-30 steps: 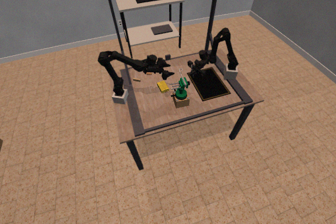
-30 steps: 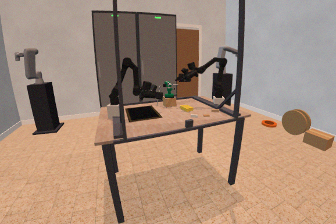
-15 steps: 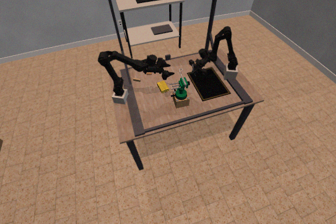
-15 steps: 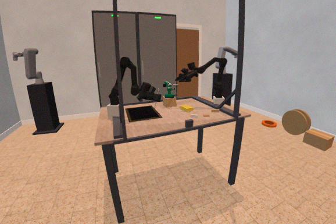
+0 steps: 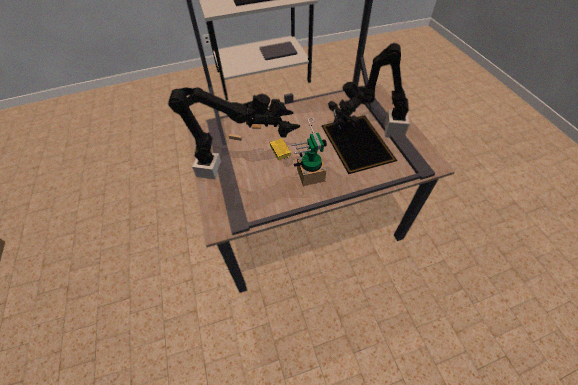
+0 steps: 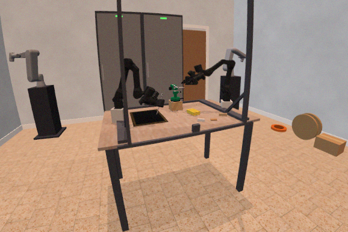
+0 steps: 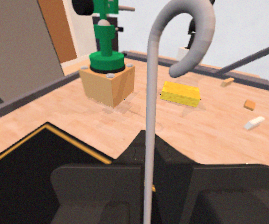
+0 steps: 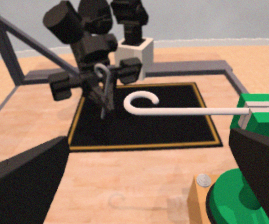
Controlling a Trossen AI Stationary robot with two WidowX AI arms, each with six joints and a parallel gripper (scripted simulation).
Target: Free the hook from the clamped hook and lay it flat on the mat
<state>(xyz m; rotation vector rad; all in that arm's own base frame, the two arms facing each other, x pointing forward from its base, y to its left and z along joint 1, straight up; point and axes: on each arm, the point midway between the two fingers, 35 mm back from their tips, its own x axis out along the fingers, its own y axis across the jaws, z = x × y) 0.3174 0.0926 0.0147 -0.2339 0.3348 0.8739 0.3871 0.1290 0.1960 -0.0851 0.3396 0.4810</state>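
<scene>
The black mat is 60 mm ahead of my left hand, 100 mm to the left of it and 120 mm below it. Also, from my left hand: white piece (190 mm behind, 280 mm to the right, 110 mm below); then wooden block (200 mm ahead, 200 mm to the right, 80 mm below).
</scene>
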